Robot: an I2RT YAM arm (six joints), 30 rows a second.
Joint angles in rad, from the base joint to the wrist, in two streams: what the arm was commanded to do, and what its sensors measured. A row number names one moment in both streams.
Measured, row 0: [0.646 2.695 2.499 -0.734 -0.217 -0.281]
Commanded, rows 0 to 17: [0.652 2.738 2.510 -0.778 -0.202 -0.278]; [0.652 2.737 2.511 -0.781 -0.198 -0.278]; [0.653 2.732 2.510 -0.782 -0.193 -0.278]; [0.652 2.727 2.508 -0.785 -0.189 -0.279]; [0.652 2.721 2.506 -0.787 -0.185 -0.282]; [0.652 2.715 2.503 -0.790 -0.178 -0.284]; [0.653 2.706 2.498 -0.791 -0.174 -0.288]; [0.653 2.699 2.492 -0.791 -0.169 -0.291]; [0.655 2.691 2.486 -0.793 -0.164 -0.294]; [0.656 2.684 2.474 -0.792 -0.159 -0.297]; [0.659 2.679 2.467 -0.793 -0.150 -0.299]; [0.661 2.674 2.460 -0.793 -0.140 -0.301]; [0.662 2.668 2.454 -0.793 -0.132 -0.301]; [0.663 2.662 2.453 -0.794 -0.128 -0.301]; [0.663 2.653 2.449 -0.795 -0.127 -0.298]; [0.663 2.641 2.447 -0.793 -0.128 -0.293]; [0.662 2.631 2.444 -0.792 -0.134 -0.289]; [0.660 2.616 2.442 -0.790 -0.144 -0.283]
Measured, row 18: [0.656 2.679 2.461 -0.760 -0.145 -0.292]
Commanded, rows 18 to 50: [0.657 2.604 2.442 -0.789 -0.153 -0.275]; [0.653 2.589 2.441 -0.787 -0.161 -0.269]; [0.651 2.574 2.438 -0.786 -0.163 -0.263]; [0.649 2.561 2.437 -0.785 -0.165 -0.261]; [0.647 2.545 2.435 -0.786 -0.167 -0.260]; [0.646 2.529 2.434 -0.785 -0.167 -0.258]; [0.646 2.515 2.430 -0.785 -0.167 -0.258]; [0.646 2.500 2.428 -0.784 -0.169 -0.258]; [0.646 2.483 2.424 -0.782 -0.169 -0.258]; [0.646 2.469 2.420 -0.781 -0.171 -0.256]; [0.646 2.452 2.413 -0.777 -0.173 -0.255]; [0.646 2.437 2.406 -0.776 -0.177 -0.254]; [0.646 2.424 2.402 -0.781 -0.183 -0.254]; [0.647 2.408 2.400 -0.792 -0.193 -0.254]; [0.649 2.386 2.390 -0.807 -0.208 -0.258]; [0.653 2.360 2.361 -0.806 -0.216 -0.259]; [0.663 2.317 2.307 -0.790 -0.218 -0.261]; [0.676 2.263 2.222 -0.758 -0.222 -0.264]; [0.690 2.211 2.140 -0.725 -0.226 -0.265]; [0.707 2.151 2.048 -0.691 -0.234 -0.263]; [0.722 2.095 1.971 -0.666 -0.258 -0.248]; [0.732 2.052 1.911 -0.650 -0.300 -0.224]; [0.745 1.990 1.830 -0.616 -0.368 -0.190]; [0.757 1.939 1.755 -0.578 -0.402 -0.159]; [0.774 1.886 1.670 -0.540 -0.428 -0.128]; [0.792 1.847 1.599 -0.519 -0.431 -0.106]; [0.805 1.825 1.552 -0.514 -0.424 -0.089]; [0.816 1.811 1.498 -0.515 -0.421 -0.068]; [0.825 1.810 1.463 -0.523 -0.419 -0.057]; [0.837 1.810 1.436 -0.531 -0.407 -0.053]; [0.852 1.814 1.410 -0.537 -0.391 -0.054]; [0.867 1.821 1.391 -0.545 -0.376 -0.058]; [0.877 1.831 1.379 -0.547 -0.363 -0.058]
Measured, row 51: [0.860 1.807 1.424 -0.548 -0.377 -0.094]
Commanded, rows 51 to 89: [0.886 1.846 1.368 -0.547 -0.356 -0.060]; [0.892 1.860 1.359 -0.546 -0.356 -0.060]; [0.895 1.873 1.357 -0.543 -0.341 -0.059]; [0.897 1.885 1.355 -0.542 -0.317 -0.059]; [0.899 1.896 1.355 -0.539 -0.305 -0.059]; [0.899 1.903 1.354 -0.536 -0.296 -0.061]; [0.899 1.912 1.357 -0.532 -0.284 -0.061]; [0.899 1.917 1.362 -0.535 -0.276 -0.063]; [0.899 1.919 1.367 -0.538 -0.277 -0.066]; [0.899 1.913 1.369 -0.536 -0.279 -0.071]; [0.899 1.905 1.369 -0.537 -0.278 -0.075]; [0.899 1.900 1.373 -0.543 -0.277 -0.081]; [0.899 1.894 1.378 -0.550 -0.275 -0.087]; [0.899 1.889 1.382 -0.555 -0.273 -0.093]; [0.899 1.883 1.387 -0.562 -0.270 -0.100]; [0.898 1.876 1.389 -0.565 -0.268 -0.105]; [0.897 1.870 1.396 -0.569 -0.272 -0.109]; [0.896 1.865 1.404 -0.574 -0.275 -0.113]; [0.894 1.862 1.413 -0.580 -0.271 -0.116]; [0.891 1.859 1.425 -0.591 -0.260 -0.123]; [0.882 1.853 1.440 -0.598 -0.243 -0.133]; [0.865 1.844 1.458 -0.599 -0.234 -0.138]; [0.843 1.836 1.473 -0.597 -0.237 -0.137]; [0.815 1.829 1.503 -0.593 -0.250 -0.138]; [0.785 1.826 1.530 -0.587 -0.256 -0.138]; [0.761 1.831 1.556 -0.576 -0.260 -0.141]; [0.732 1.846 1.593 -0.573 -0.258 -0.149]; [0.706 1.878 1.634 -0.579 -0.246 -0.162]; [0.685 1.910 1.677 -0.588 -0.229 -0.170]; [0.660 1.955 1.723 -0.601 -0.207 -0.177]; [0.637 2.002 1.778 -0.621 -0.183 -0.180]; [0.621 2.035 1.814 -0.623 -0.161 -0.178]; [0.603 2.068 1.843 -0.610 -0.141 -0.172]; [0.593 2.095 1.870 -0.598 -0.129 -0.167]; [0.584 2.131 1.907 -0.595 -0.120 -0.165]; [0.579 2.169 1.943 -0.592 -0.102 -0.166]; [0.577 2.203 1.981 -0.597 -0.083 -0.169]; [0.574 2.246 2.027 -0.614 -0.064 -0.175]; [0.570 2.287 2.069 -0.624 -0.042 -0.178]
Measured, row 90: [0.564 2.184 1.994 -0.569 -0.109 -0.162]
